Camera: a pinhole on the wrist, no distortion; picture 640 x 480 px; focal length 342.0 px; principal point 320.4 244.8 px. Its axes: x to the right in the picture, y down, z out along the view. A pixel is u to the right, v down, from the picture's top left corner.
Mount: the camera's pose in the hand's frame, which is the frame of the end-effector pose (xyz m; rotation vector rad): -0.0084 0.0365 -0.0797 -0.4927 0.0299 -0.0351
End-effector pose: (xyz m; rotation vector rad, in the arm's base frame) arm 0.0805 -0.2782 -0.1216 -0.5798 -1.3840 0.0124
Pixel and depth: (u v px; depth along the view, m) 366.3 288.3 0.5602
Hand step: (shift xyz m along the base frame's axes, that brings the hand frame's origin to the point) -0.2140 0.4842 -0.0330
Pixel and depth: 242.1 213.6 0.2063
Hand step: -0.0748 0.1286 -0.0834
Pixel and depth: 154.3 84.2 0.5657
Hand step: -0.5374 0.1865 -0.2398
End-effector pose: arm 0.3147 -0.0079 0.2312 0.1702 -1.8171 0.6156
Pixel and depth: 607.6 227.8 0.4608
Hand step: -0.5016 0.0987 0.2244
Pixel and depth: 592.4 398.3 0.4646
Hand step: -0.4932 0.3241 0.1696
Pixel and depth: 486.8 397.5 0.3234
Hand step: -0.2963 0.2295 0.0235
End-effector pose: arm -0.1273 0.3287 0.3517 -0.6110 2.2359 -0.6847
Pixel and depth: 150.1 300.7 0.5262
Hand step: 0.3332 0.3248 -0.3232
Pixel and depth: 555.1 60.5 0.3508
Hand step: 0.0731 -0.2152 -0.3243
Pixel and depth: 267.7 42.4 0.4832
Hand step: 0.3990 -0.0852 -0.2683
